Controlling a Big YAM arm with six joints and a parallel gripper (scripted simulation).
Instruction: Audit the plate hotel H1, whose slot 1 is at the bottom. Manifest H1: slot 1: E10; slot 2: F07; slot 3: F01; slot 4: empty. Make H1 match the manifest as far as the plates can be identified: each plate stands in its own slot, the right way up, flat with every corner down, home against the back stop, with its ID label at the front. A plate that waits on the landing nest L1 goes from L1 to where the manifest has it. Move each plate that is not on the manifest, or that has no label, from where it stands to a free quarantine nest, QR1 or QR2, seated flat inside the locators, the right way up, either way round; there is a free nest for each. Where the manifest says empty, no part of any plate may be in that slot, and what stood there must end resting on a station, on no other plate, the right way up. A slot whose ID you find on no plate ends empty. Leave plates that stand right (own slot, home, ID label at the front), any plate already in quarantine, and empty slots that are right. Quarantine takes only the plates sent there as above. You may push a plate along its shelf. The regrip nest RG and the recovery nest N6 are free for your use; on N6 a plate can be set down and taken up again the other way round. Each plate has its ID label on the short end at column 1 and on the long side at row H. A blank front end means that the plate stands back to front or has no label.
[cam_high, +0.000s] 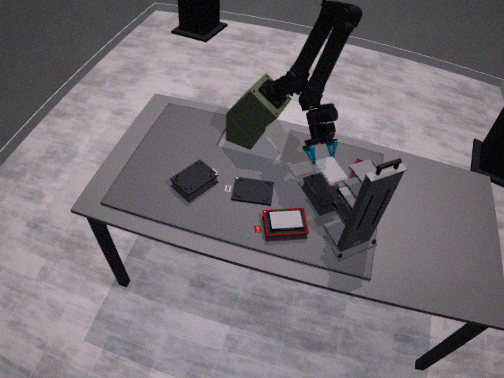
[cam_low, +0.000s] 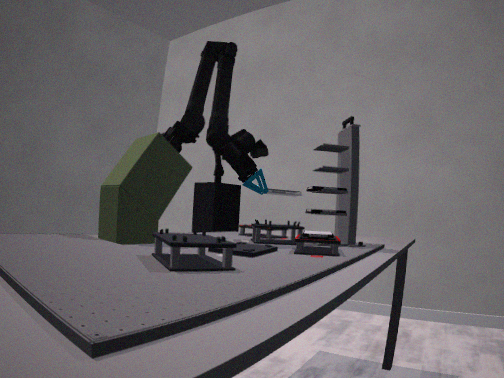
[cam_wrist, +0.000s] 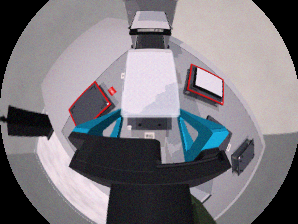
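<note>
The white-topped plate is 5 cm to the left of my hand and 4 cm ahead of it. From my hand the other things lie so: plate hotel H1 (24 cm to the left, 20 cm ahead, 4 cm above); then red-framed nest (18 cm to the left, 15 cm behind, 14 cm below).
</note>
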